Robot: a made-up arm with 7 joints.
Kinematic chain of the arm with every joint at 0, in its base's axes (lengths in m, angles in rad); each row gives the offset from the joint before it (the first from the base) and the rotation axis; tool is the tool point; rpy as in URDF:
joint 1: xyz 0 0 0.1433 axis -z
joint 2: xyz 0 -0.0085 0.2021 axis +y
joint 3: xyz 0 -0.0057 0.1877 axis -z
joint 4: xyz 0 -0.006 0.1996 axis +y
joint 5: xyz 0 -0.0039 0.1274 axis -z
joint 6: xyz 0 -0.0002 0.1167 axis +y
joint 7: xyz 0 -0.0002 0.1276 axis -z
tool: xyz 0 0 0 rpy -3.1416 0 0
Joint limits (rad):
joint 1: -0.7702..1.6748
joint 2: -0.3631..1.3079
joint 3: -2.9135..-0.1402
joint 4: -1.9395..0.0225
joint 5: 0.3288..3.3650
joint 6: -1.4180..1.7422
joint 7: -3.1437..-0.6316
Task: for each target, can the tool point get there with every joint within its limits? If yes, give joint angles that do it. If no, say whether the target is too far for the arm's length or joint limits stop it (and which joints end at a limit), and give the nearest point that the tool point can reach.
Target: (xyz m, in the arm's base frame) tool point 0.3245 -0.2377 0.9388
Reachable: yes | joints 0.5031 0.7239 -0.8323 -0.5304 2.5721 -0.8999 -2.0274
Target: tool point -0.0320 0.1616 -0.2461
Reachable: no: joint limits stop it (at a limit: joint 1, joint 2, joint 3, joint 4) | nearest point 0.2148 0.1924 0.1029 | short by 0.429 m
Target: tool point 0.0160 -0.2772 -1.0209
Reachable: no: too far | nearest point 0.0202 -0.3503 0.0789 | short by 1.102 m
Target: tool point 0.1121 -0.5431 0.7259
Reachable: yes | joints 0.9695 0.5572 -2.4632 -1.0105 2.1035 -0.1811 -2.6006
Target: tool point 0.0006 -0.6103 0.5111
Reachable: yes | joints 1.0490 1.1723 -1.7907 -1.3558 2.9298 -0.9100 -2.0571
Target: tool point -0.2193 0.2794 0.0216
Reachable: no: joint limits stop it (at a limit: joint 2, joint 3, joint 4) | nearest point -0.2032 0.2588 0.4183 | short by 0.398 m
